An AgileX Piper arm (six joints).
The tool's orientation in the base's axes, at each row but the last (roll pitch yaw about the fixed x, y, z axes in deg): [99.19 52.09 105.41]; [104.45 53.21 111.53]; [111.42 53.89 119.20]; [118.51 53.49 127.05]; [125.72 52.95 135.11]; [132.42 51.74 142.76]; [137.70 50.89 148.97]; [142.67 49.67 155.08]
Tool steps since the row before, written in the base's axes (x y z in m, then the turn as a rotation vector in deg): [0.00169 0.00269 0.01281 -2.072 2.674 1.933]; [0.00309 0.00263 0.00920 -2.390 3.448 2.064]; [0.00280 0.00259 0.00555 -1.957 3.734 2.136]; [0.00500 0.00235 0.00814 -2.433 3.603 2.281]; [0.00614 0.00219 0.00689 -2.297 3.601 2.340]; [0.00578 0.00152 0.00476 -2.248 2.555 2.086]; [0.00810 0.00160 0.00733 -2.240 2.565 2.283]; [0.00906 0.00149 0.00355 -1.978 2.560 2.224]
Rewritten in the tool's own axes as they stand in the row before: [-0.00879 0.00981 0.00079 0.397 3.403 -1.854]; [-0.00658 0.00731 0.00208 0.793 4.126 -2.052]; [-0.00396 0.00507 0.00199 0.758 4.383 -1.598]; [-0.00722 0.00603 0.00288 0.750 4.368 -2.112]; [-0.00719 0.00499 0.00366 0.644 4.389 -2.010]; [-0.00602 0.00322 0.00344 0.428 3.342 -2.141]; [-0.00955 0.00402 0.00382 0.273 3.434 -2.223]; [-0.00762 0.00200 0.00591 0.164 3.384 -1.983]
